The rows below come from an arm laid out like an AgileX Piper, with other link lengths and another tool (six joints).
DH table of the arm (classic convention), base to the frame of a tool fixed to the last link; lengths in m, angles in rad. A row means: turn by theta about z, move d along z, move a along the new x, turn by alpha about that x. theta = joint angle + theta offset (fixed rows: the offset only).
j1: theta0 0  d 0.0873  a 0  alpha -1.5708
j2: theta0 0.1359  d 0  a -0.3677  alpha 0
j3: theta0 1.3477  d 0  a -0.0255  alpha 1.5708
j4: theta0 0  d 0.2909  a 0  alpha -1.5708
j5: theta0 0  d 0  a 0  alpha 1.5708
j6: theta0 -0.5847  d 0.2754  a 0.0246  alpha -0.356
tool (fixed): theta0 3.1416  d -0.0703  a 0  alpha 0
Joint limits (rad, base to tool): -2.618..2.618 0..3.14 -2.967..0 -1.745..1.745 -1.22..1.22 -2.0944..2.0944
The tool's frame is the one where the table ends.
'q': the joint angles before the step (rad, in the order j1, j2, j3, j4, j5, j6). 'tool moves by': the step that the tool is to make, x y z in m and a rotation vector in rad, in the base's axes. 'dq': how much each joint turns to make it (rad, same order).
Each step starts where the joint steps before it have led.
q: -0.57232 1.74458 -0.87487 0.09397 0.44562 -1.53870
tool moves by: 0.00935 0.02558 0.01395 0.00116 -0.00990 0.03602
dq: 0.06586 -0.03952 0.00000 -0.01536 0.03001 0.04507
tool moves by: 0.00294 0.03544 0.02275 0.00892 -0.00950 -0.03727
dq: 0.10763 -0.07012 0.00106 -0.08507 0.06086 0.21550
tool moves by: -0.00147 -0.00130 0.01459 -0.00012 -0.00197 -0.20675
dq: 0.05864 -0.00985 -0.04557 -0.16101 0.07250 0.38149
